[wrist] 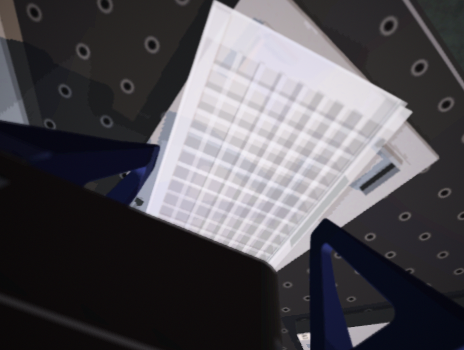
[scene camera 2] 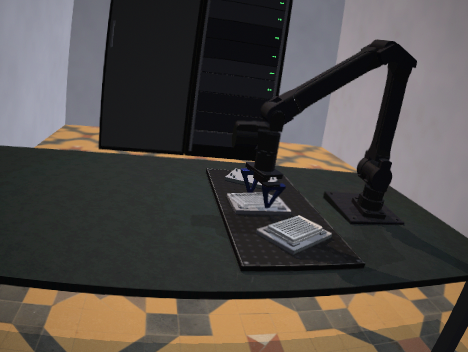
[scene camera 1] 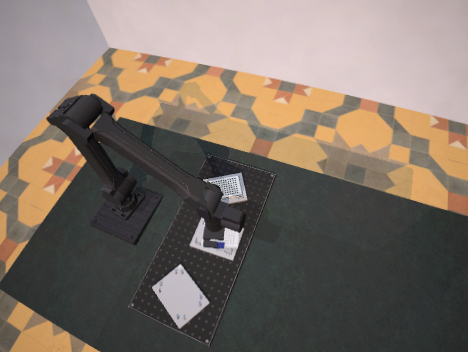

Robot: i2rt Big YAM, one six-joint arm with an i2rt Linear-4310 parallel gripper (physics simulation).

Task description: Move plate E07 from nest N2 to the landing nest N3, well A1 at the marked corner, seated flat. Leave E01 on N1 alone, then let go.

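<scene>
Clear gridded plate E07 (scene camera 1: 233, 239) (scene camera 2: 246, 200) (wrist: 260, 140) lies on the middle nest N2 (scene camera 1: 197, 243) (scene camera 2: 260, 212) (wrist: 420, 155). In the wrist view its edges look turned against the nest's edges. My gripper (scene camera 1: 216, 241) (scene camera 2: 259, 198) (wrist: 240, 192) is open, with its blue fingers apart on either side of the plate; part of the plate is hidden by the gripper body. Plate E01 (scene camera 1: 232, 186) (scene camera 2: 296, 227) sits on nest N1 (scene camera 2: 295, 247). Landing nest N3 (scene camera 1: 181, 296) (scene camera 2: 234, 175) holds no plate. No labels or corner mark are readable.
The nests stand in a row on a black perforated board (scene camera 1: 165, 250) (scene camera 2: 240, 245) on the dark green table (scene camera 1: 325, 280) (scene camera 2: 125, 225). The arm's base plate (scene camera 1: 145, 225) (scene camera 2: 340, 205) stands beside the board. A dark rack cabinet (scene camera 2: 150, 75) stands behind the table.
</scene>
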